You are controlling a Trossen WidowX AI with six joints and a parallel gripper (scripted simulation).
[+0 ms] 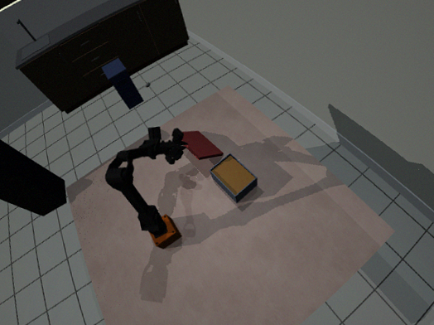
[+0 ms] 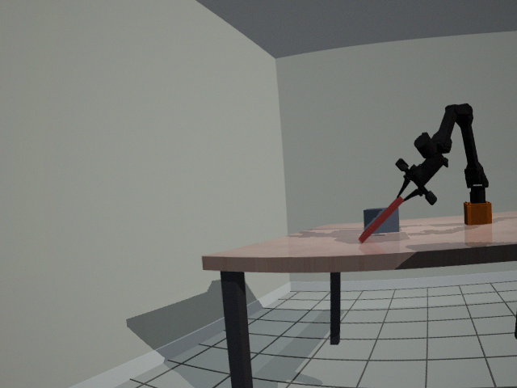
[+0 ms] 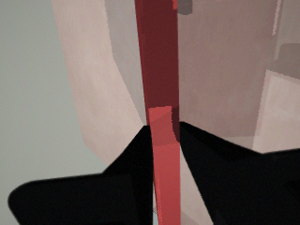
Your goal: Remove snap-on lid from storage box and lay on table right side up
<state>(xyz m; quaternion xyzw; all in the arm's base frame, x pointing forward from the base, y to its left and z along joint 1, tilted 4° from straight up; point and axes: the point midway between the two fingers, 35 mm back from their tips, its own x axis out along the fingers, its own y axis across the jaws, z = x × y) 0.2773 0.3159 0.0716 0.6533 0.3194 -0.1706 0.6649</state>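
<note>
The red lid is 6 cm ahead of my gripper tip, 5 cm below it and 1 cm to the left of it. Round my gripper tip: storage box: 26 cm to the right, 12 cm ahead, 7 cm below.
</note>
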